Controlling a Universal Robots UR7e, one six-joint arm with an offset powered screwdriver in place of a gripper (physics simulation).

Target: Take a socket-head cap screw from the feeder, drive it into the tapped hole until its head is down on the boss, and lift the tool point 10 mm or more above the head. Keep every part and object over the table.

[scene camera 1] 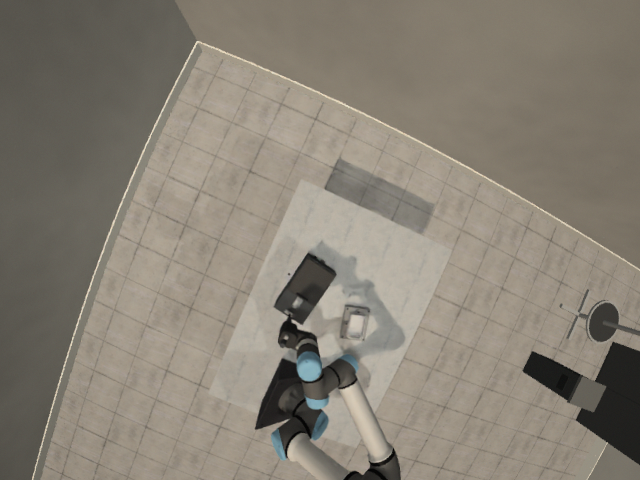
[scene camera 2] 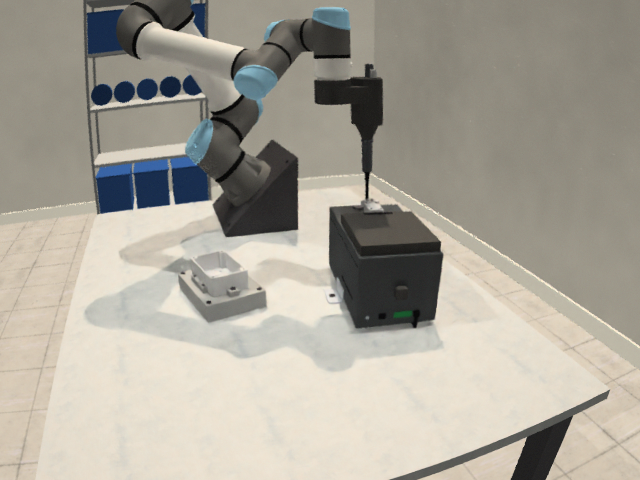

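The black screw feeder [scene camera 1: 312, 277] [scene camera 2: 382, 279] stands on the table, with a small light metal pick-up part [scene camera 2: 372, 207] at its top edge on the robot's side. My screwdriver [scene camera 1: 289, 316] [scene camera 2: 367, 197] points straight down, its thin bit tip at this pick-up part; whether they touch is too small to tell. No screw can be made out at the tip, so I cannot tell whether the bit holds one. A light open-topped housing [scene camera 1: 355, 326] [scene camera 2: 227, 282] sits on a grey base block [scene camera 2: 235, 306] beside the feeder. A small lug [scene camera 2: 233, 291] shows at its side; the tapped hole cannot be made out.
The arm's dark wedge-shaped mount [scene camera 1: 272, 400] [scene camera 2: 279, 201] stands on the table [scene camera 1: 413, 268] [scene camera 2: 232, 413] behind the feeder and housing. A small clear bracket [scene camera 2: 333, 296] is beside the feeder's lower side. A shelf rack [scene camera 2: 90, 129] with blue boxes stands behind the table.
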